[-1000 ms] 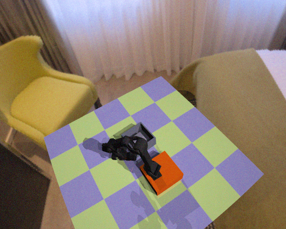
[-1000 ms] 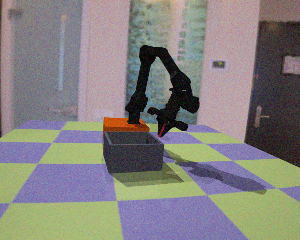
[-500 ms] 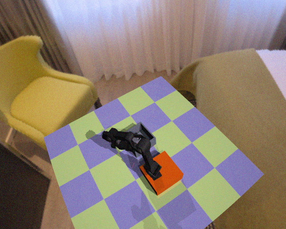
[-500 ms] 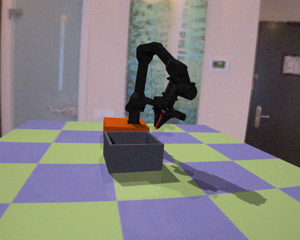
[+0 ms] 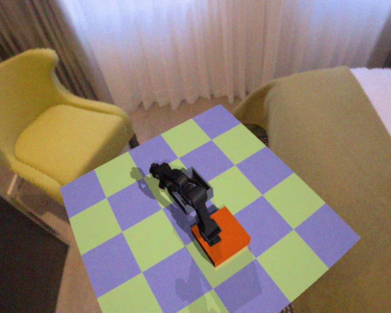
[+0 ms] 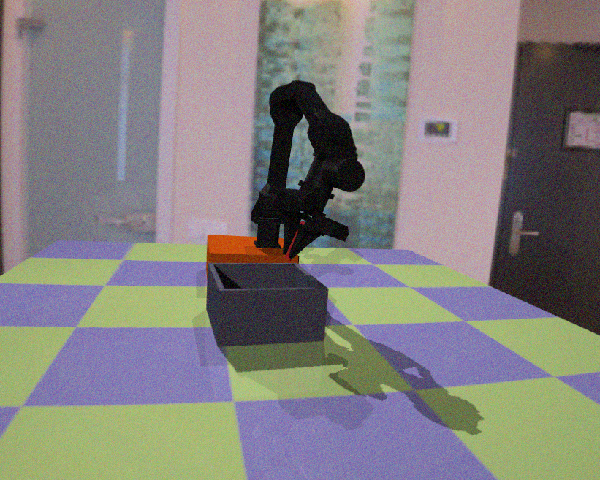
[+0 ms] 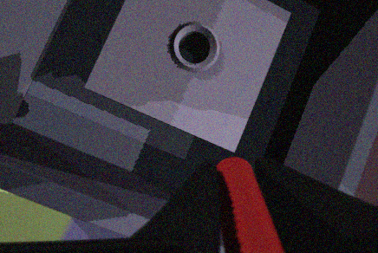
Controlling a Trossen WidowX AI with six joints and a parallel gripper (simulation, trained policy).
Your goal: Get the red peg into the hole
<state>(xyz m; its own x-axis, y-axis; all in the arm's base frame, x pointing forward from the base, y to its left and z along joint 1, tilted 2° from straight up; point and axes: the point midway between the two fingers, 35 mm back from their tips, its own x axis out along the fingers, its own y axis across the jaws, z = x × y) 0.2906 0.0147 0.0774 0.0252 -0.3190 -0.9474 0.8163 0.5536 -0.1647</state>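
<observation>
The grey plate lies 8 cm below my gripper tip, 5 cm to the right of it and 3 cm ahead of it. The rest, counted from my gripper tip: red peg (3 cm above, 2 cm to the left); then dark grey box (10 cm below, 5 cm to the right, 3 cm ahead).
</observation>
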